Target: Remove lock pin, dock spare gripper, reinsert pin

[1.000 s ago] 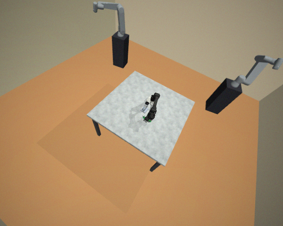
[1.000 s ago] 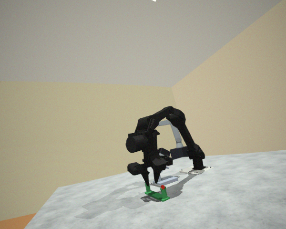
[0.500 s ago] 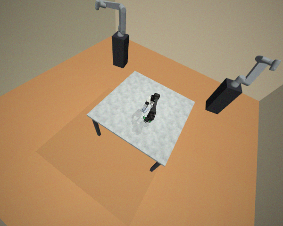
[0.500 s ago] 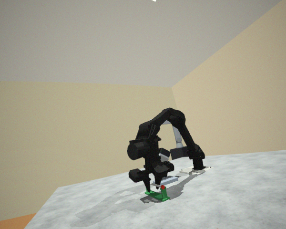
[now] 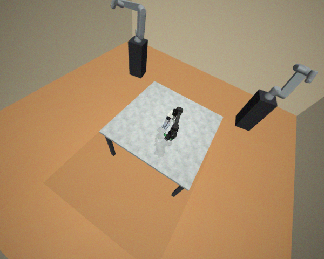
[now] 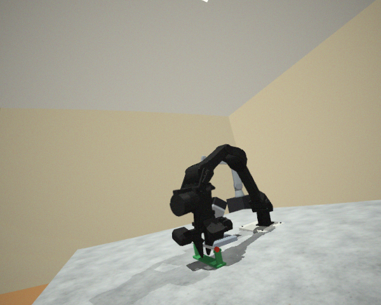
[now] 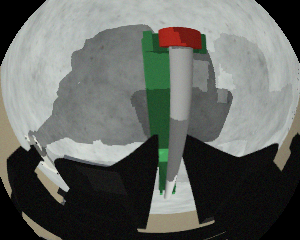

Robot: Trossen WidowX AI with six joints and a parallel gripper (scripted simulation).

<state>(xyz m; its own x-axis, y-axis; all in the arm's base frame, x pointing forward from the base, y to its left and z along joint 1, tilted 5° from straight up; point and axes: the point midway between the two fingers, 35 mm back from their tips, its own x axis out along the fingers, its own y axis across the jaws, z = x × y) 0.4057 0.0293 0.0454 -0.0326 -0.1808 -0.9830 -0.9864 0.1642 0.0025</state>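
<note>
Now: the green cradle 1 cm to the left of my gripper tip and 1 cm above it. Also, from my gripper tip: spare gripper 15 cm behind, 8 cm to the right, 11 cm above; mount socket 14 cm behind, 8 cm to the right, 4 cm above.
</note>
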